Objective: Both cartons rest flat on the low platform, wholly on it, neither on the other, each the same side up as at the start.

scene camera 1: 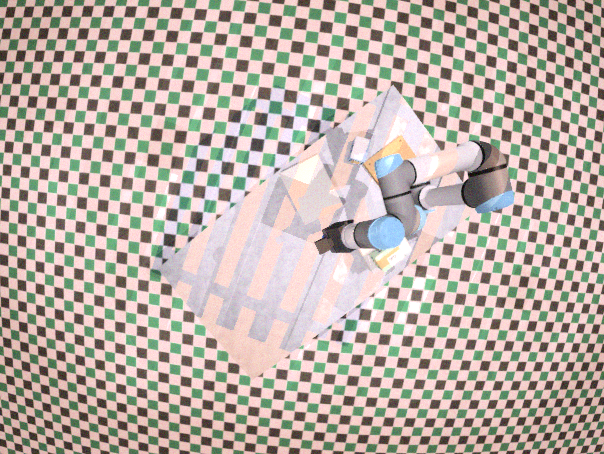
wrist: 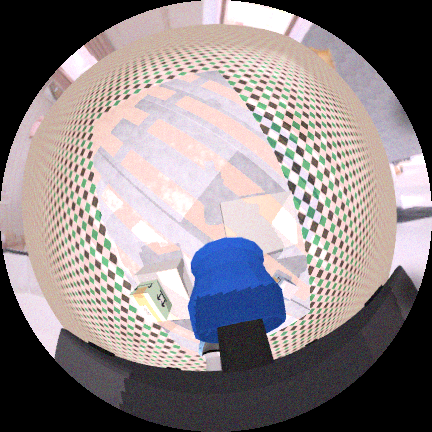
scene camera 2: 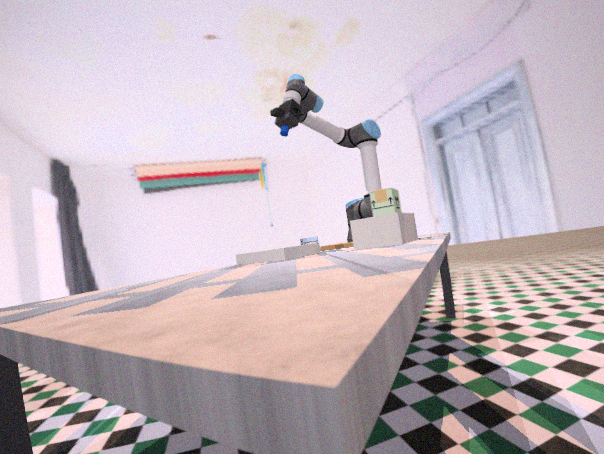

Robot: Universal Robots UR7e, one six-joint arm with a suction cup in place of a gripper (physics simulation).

low platform: scene camera 1; wrist; scene camera 2 279, 254
same spot on low platform: (scene camera 1: 308, 184) = (wrist: 271, 222)
